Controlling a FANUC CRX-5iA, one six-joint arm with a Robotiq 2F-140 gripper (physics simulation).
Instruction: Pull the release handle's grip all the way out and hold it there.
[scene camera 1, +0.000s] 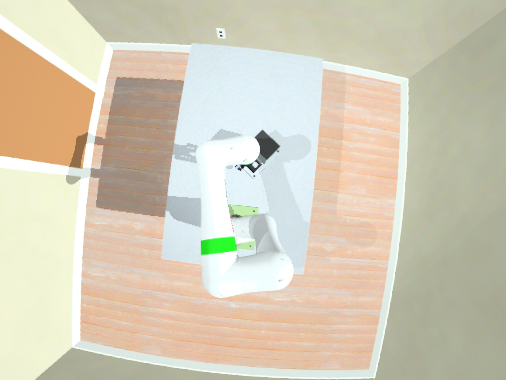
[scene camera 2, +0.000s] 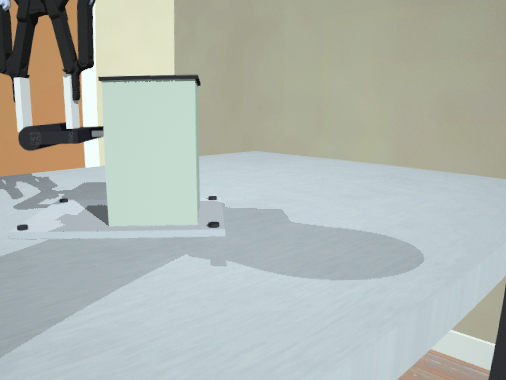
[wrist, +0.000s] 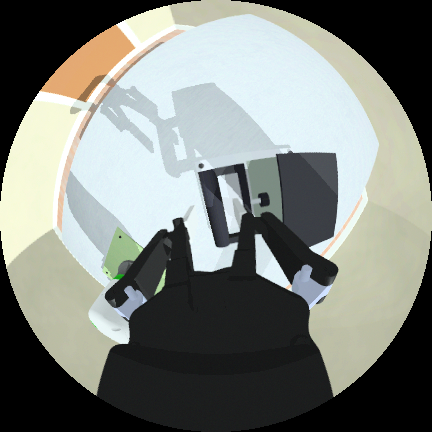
In view: my gripper (scene camera 2: 49, 129).
My gripper shows as well in the wrist view (wrist: 214, 209).
